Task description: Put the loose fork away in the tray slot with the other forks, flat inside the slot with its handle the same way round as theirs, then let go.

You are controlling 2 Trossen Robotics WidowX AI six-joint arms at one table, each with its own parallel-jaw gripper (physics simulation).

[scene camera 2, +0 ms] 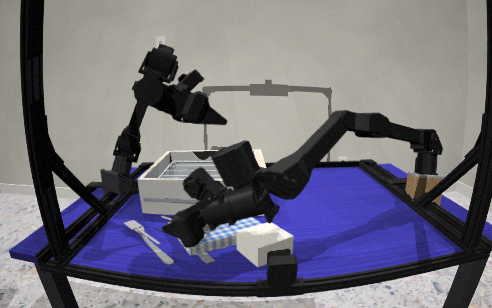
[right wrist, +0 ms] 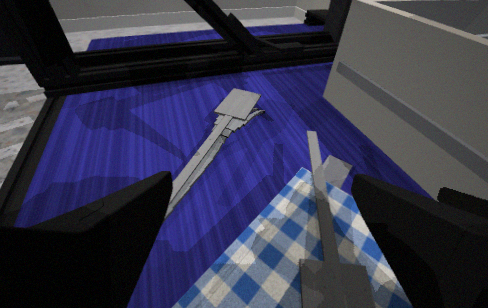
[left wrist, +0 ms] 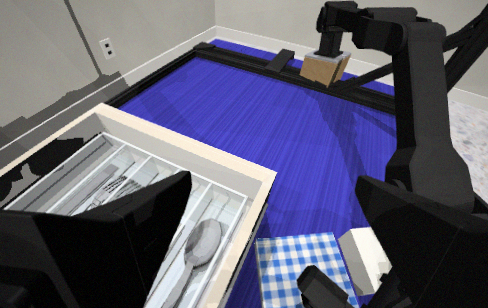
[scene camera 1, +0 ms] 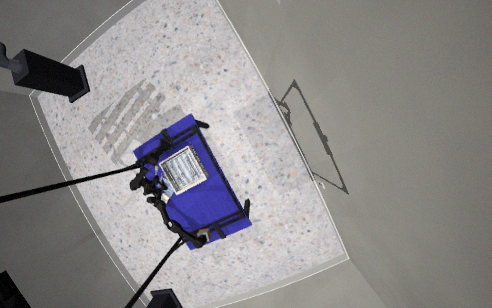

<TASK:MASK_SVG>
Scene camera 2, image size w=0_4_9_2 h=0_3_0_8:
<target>my left gripper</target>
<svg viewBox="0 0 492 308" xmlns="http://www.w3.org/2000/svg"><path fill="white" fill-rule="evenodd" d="M154 106L157 110L172 115L174 120L182 121L182 123L227 124L227 120L210 107L207 94L201 91L190 92L204 80L196 69L188 75L182 74L178 78L179 83L177 85L172 84L168 86L164 84L163 95Z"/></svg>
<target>my right gripper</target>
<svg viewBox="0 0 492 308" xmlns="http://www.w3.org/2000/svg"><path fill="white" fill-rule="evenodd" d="M202 167L194 170L183 182L185 192L191 198L196 198L199 202L179 211L171 217L171 223L161 227L164 233L180 239L186 248L195 247L203 239L205 233L202 228L207 224L210 230L213 230L221 224L228 223L231 226L240 220L234 215L230 206L229 195L232 189L227 189L227 187L220 184L218 185Z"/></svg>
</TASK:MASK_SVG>
